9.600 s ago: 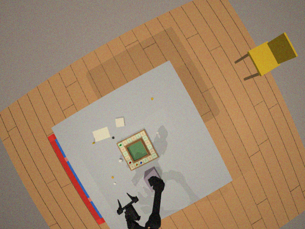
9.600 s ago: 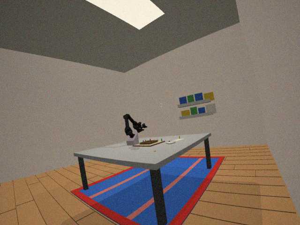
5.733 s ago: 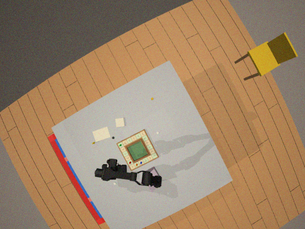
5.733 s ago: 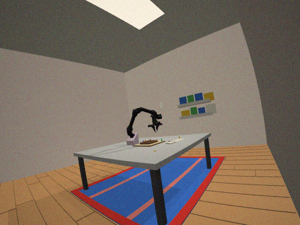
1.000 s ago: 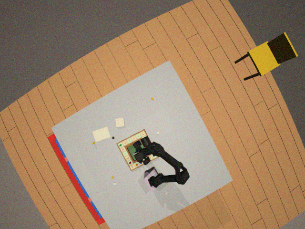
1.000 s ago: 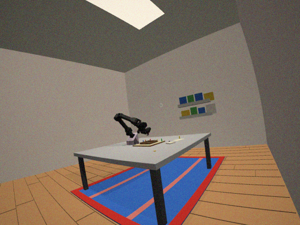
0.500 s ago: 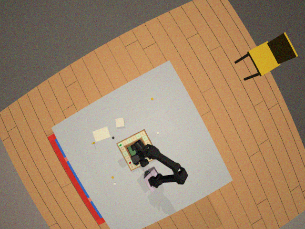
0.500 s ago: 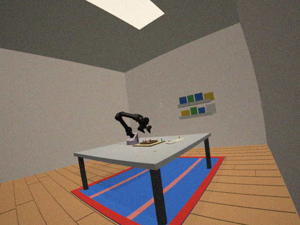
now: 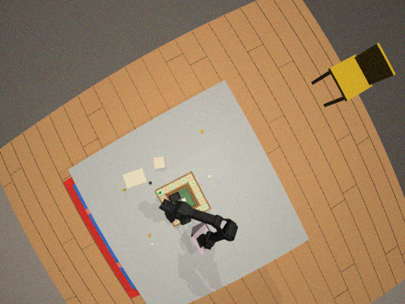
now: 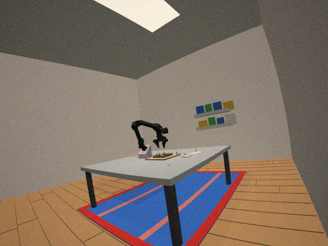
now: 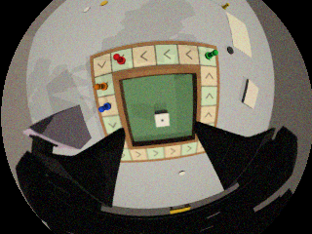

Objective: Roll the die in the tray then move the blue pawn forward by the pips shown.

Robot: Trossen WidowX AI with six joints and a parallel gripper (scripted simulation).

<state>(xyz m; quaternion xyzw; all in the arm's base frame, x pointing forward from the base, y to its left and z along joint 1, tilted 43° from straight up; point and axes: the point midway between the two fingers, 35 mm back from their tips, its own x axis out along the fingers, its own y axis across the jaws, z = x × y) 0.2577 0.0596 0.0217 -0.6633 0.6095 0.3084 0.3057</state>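
My gripper tip is now 11 cm past the blue pawn, 1 cm to the right of it and 8 cm above it. The rest, counted from my gripper tip: orange pawn 11 cm behind, 5 cm to the left, 8 cm below; white die 1 cm ahead, 2 cm to the right, 8 cm below; green tray 1 cm ahead, 10 cm below.
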